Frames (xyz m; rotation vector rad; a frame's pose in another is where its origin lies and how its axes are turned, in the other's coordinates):
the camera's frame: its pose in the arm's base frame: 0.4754 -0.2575 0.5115 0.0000 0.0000 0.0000
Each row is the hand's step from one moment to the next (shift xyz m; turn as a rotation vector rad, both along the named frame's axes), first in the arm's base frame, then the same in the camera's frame.
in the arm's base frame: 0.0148 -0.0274 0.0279 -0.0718 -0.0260 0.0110
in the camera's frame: 0.0148 -0.0274 0.0279 -0.0718 -0.0260 0.0110
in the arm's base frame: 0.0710 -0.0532 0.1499 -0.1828 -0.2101 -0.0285
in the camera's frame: 0.0710 -0.0532 0.1499 -0.1828 -0.2101 -0.0285
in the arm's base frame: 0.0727 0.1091 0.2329 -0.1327 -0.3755 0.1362
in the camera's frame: 0.0727 0.1091 0.2329 -0.1327 -0.3755 0.1362
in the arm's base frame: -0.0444 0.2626 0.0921 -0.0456 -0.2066 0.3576
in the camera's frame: -0.0444 0.2626 0.0921 -0.0456 -0.2066 0.3576
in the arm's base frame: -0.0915 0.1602 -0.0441 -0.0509 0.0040 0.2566
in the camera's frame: -0.0915 0.1602 -0.0441 -0.0509 0.0040 0.2566
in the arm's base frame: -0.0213 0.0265 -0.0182 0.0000 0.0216 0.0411
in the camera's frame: -0.0213 0.0265 -0.0182 0.0000 0.0216 0.0411
